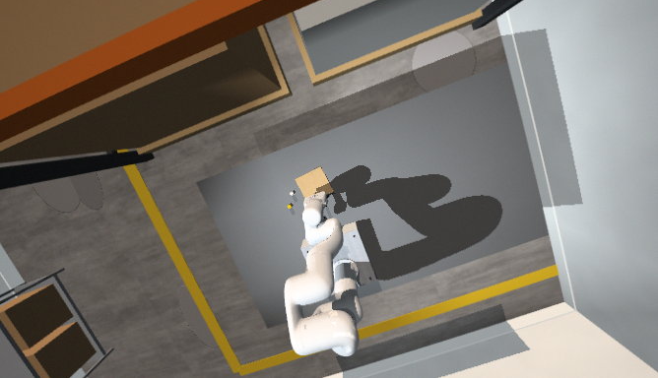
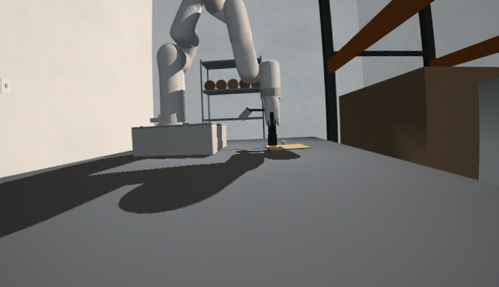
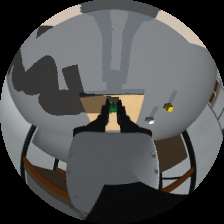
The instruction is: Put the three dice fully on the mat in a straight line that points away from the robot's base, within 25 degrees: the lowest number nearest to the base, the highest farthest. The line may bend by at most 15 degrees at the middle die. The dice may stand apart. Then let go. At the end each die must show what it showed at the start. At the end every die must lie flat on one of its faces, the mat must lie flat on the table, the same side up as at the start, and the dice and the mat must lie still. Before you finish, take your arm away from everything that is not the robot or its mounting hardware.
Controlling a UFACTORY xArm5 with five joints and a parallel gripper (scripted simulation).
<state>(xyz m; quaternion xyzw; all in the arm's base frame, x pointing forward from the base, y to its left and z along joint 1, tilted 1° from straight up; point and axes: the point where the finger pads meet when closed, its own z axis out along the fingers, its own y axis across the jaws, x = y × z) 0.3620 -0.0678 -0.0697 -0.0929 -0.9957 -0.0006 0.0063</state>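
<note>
The green die is 1 cm below my hand. The rest, counted from my hand: yellow die: 2 cm ahead, 15 cm to the left, 2 cm below; white die: 7 cm ahead, 10 cm to the left, 2 cm below; tan mat: 5 cm ahead, 1 cm to the right, 3 cm below.
</note>
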